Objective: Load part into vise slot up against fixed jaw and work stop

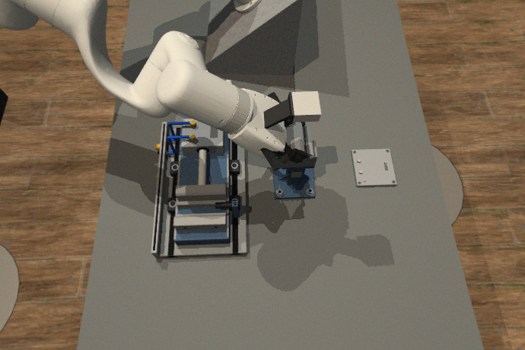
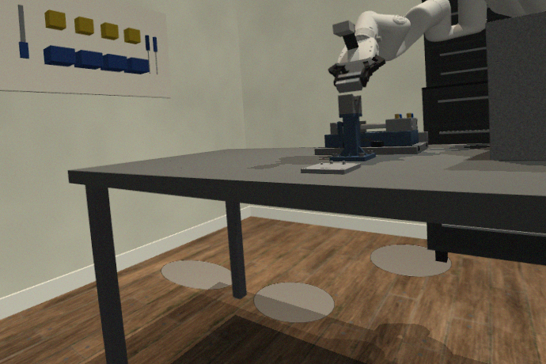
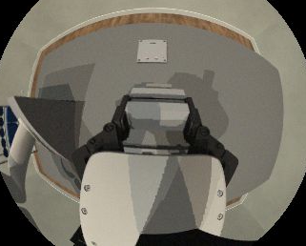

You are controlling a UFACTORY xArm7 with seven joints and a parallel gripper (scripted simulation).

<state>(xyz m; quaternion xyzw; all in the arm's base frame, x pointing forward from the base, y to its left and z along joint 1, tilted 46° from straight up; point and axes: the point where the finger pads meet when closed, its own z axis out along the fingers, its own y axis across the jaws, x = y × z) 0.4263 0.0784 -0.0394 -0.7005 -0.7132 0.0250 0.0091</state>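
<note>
My gripper is now 14 cm above the V-block post and 1 cm to the right of it. The rest, counted from my hand: part (1 cm to the left); cylinder rod (19 cm to the right, 12 cm below, 1 cm ahead); work stop (14 cm to the right, 11 cm below, 9 cm ahead).
</note>
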